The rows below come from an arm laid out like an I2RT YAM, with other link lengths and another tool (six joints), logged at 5 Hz.
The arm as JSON. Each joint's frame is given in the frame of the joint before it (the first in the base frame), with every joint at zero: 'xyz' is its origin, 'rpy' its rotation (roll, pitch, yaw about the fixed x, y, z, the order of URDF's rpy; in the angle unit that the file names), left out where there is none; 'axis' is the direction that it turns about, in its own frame. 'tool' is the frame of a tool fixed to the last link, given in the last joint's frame.
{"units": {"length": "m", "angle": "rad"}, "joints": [
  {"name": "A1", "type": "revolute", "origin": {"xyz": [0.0, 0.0, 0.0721]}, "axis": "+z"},
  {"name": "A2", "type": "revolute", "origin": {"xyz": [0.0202, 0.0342, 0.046], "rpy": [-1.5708, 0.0, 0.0]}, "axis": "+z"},
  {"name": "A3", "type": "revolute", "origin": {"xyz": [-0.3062, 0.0, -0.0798], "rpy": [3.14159, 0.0, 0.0]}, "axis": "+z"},
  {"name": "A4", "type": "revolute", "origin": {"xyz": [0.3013, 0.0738, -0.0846]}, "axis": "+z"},
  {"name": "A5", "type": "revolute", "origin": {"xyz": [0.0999, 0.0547, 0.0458], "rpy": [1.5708, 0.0, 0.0]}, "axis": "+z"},
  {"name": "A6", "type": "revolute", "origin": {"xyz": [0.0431, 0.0, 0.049], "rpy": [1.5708, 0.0, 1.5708]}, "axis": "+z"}
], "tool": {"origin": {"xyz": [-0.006, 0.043, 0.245], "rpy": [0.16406, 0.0, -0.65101]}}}
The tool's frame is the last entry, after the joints.
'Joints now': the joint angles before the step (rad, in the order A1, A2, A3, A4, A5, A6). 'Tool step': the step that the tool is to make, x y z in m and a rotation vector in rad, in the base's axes. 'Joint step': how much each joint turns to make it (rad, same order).
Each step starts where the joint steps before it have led.
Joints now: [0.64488, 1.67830, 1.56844, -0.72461, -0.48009, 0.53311]
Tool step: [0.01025, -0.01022, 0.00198, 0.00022, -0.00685, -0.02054]
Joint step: [-0.02478, -0.00649, -0.00191, -0.00191, 0.00002, -0.00647]
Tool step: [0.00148, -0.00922, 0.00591, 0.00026, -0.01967, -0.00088]
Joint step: [-0.01413, -0.02402, -0.01029, -0.00649, -0.00078, -0.01947]
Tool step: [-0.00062, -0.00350, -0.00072, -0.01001, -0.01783, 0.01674]
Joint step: [-0.00267, -0.00384, -0.00005, -0.00875, 0.00038, -0.03014]
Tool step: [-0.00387, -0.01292, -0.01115, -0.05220, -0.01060, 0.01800]
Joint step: [-0.00152, 0.00041, 0.00769, -0.05191, 0.02404, -0.05264]
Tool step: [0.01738, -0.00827, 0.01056, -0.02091, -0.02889, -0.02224]
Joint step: [-0.01525, 0.02060, 0.06637, -0.04119, 0.03014, -0.01792]
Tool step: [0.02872, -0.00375, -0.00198, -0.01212, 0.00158, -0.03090]
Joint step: [-0.02902, 0.07019, 0.08278, -0.02253, 0.00837, -0.00498]
